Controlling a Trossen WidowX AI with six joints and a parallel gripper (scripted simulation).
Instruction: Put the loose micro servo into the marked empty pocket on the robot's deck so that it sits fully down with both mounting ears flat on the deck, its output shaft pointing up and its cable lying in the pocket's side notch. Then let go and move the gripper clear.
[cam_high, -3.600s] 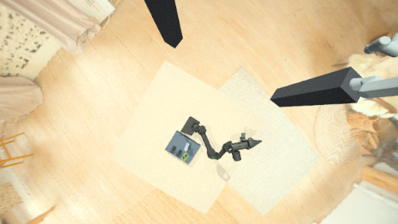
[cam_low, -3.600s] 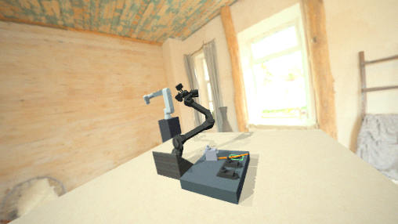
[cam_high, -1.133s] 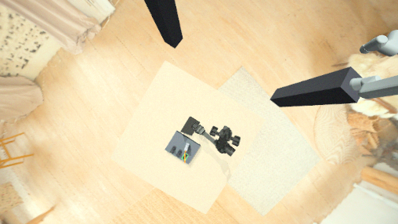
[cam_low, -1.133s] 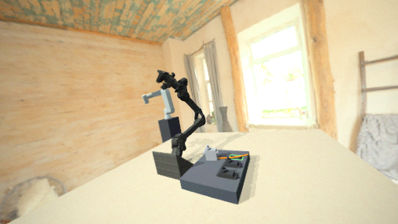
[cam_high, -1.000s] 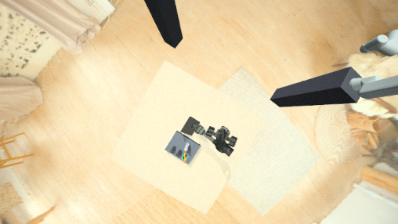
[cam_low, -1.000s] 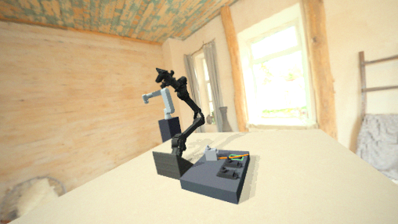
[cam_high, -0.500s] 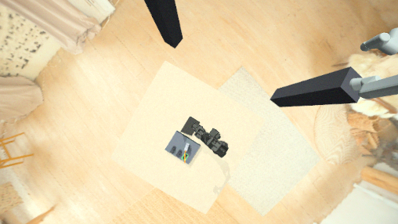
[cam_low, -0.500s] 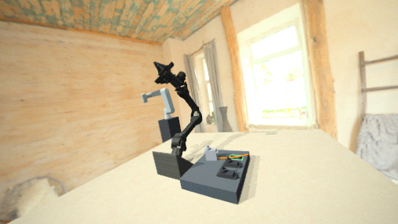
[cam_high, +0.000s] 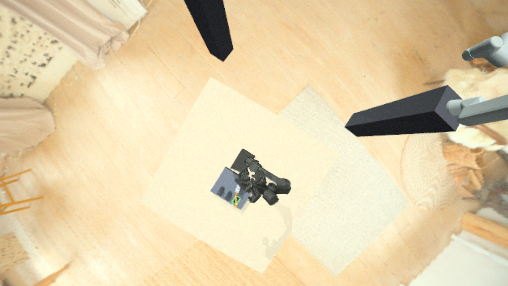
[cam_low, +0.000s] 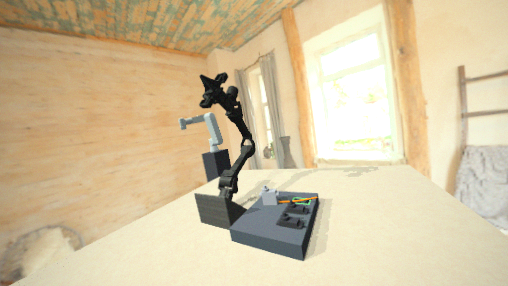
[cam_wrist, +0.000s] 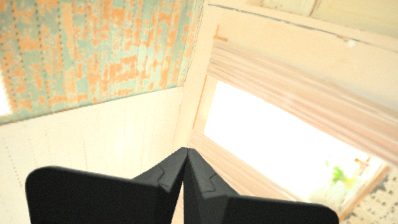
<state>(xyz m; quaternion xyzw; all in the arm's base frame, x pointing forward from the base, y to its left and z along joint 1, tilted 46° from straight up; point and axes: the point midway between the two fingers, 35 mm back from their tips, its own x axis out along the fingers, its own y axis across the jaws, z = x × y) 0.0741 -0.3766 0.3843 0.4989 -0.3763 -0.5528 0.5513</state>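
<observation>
Right now the robot deck is 58 cm below my gripper tip, 19 cm ahead of it and 5 cm to the left of it.
</observation>
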